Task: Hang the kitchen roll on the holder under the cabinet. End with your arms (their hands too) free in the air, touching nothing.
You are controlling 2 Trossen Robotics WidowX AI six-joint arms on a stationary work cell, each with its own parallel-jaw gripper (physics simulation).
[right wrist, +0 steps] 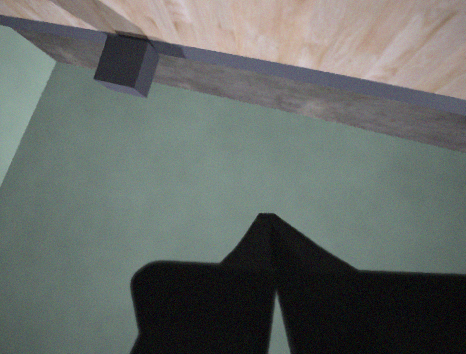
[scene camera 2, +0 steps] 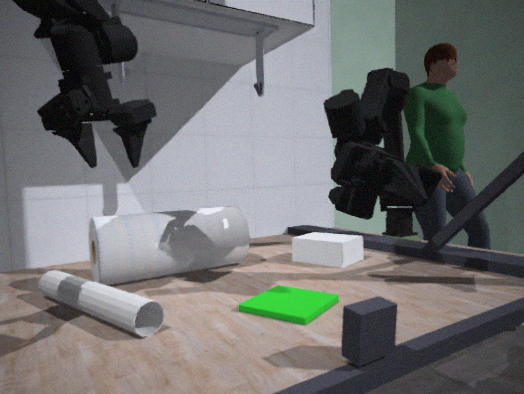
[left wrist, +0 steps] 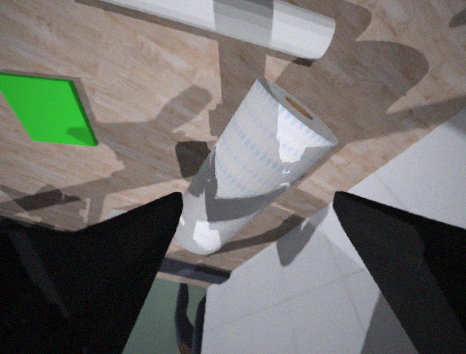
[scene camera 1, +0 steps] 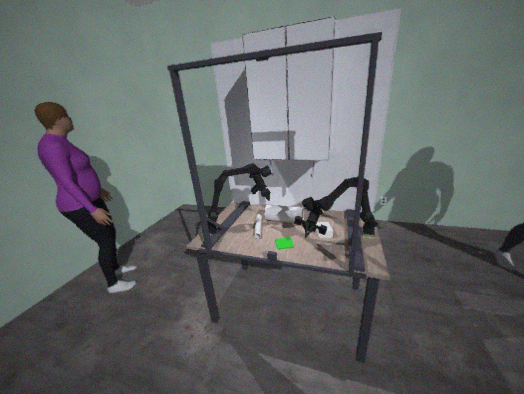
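Where they show: left gripper, fingertip midpoint: (scene camera 2: pixel 114 167) (left wrist: pixel 256 199) (scene camera 1: pixel 267 198); right gripper, fingertip midpoint: (right wrist: pixel 265 220) (scene camera 2: pixel 424 201) (scene camera 1: pixel 305 237); left arm's base at its link origin: (scene camera 1: pixel 211 231); right arm's base at its link origin: (scene camera 2: pixel 399 234) (scene camera 1: pixel 368 231).
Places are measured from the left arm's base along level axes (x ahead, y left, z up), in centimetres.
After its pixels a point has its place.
The kitchen roll (scene camera 1: pixel 283 213) @(x 52.6, y -9.7, z 7.2 cm) (scene camera 2: pixel 170 242) @(x 49.8, y -8.5, z 5.2 cm) (left wrist: pixel 250 165) @(x 47.9, y -2.9, z 9.6 cm) lies on its side on the table near the tiled back wall. The holder's arm (scene camera 2: pixel 259 65) hangs under the cabinet (scene camera 1: pixel 290 95) @(x 57.4, y -15.9, z 85.9 cm) with a hooked lower end; a second arm (scene camera 2: pixel 123 71) shows partly behind my left arm. My left gripper (scene camera 2: pixel 114 166) @(x 43.2, y -3.0, z 18.9 cm) (left wrist: pixel 256 199) @(x 43.2, y -3.0, z 18.9 cm) is open and empty, in the air above the left end of the roll in scene camera 2. My right gripper (right wrist: pixel 265 220) @(x 48.7, y -50.6, z 12.3 cm) is shut on nothing, above the table at the right. Its fingertips are hard to make out in scene camera 2.
A white tube (scene camera 1: pixel 258 226) @(x 32.5, y -10.9, z 1.9 cm) (scene camera 2: pixel 100 302) @(x 29.8, y -11.5, z 1.1 cm) (left wrist: pixel 250 22) @(x 35.6, y -1.8, z 2.2 cm) lies in front of the roll. A green square (scene camera 1: pixel 284 243) @(x 42.6, y -33.8, z -0.9 cm) (scene camera 2: pixel 289 304) @(x 40.9, y -33.4, z -0.9 cm) (left wrist: pixel 47 110) @(x 42.4, y -32.4, z -0.9 cm) lies mid-table. A white block (scene camera 1: pixel 325 230) (scene camera 2: pixel 327 249) @(x 67.4, y -33.2, z 1.4 cm) lies at the right, near my right arm. A dark frame (scene camera 1: pixel 185 125) @(x -3.4, y -20.1, z 75.3 cm) surrounds the table.
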